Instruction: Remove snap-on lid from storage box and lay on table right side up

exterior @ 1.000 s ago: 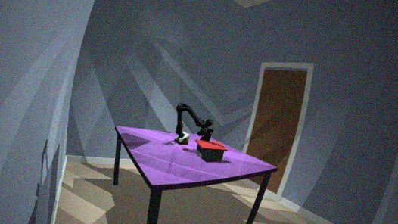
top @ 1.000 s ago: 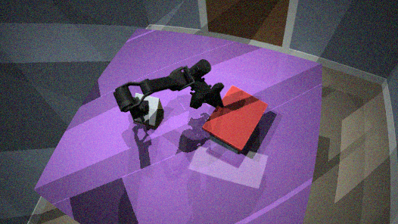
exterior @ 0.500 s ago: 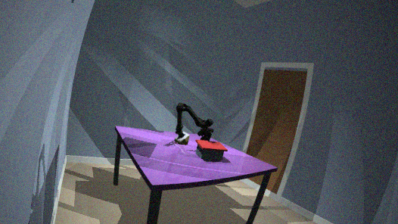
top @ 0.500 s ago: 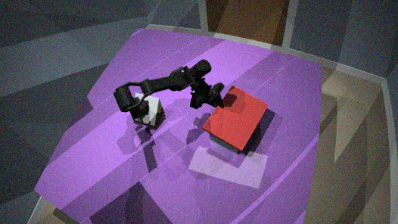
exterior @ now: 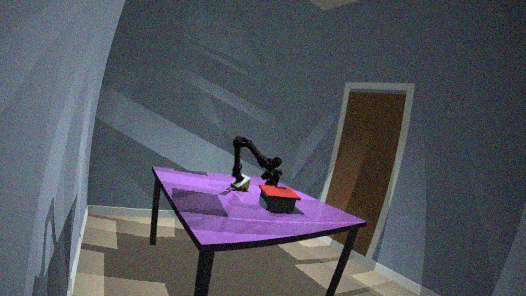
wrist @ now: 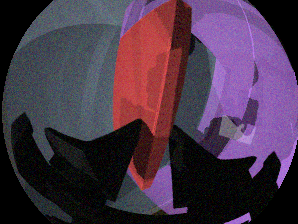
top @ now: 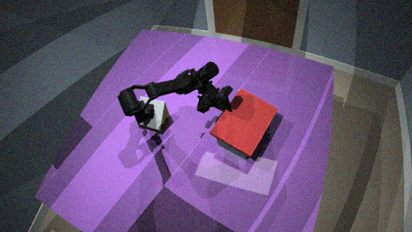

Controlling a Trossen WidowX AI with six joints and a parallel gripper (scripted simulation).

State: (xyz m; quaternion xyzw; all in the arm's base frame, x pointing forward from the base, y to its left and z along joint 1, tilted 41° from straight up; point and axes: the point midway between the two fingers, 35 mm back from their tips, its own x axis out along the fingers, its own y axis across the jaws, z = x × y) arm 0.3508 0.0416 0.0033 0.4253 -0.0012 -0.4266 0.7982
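Right now my gripper tip is 7 cm short of the red lid and 3 cm to the left of it. Also, from my gripper tip: storage box: 7 cm ahead, 6 cm below, 3 cm to the right.
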